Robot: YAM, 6 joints.
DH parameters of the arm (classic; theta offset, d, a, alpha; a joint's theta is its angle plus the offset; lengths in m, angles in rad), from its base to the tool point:
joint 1: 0 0.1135 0.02 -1.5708
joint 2: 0 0 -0.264 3.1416
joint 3: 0.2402 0 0.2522 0
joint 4: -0.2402 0 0.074 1.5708
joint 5: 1.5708 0 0 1.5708
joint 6: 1.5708 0.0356 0 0
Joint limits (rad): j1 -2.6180..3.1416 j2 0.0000..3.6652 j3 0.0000..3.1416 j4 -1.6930..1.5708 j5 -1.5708..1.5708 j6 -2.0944..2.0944
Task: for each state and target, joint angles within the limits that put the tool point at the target. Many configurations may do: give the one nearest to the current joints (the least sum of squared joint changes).
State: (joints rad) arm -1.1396 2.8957 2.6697 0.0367 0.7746 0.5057
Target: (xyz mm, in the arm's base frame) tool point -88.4 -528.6 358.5
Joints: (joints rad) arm -1.6822 2.3261 2.3763 -0.2572 0.9550 0.5057
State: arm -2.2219 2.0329 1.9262 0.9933 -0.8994 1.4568
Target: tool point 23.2 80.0 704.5
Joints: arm -1.6113 1.2831 2.4965 0.9229 -0.5945 1.4568
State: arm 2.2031 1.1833 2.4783 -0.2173 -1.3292 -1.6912
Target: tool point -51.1 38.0 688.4
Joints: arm 1.9455 1.3364 2.4820 -0.1842 -1.2379 -1.6912
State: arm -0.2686 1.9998 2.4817 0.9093 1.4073 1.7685
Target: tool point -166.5 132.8 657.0
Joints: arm -0.8315 1.2231 2.8502 0.8330 1.2308 1.7685
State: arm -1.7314 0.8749 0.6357 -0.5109 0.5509 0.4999
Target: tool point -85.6 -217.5 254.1
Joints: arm -1.8662 1.1218 0.7762 -0.3985 0.5490 0.4999
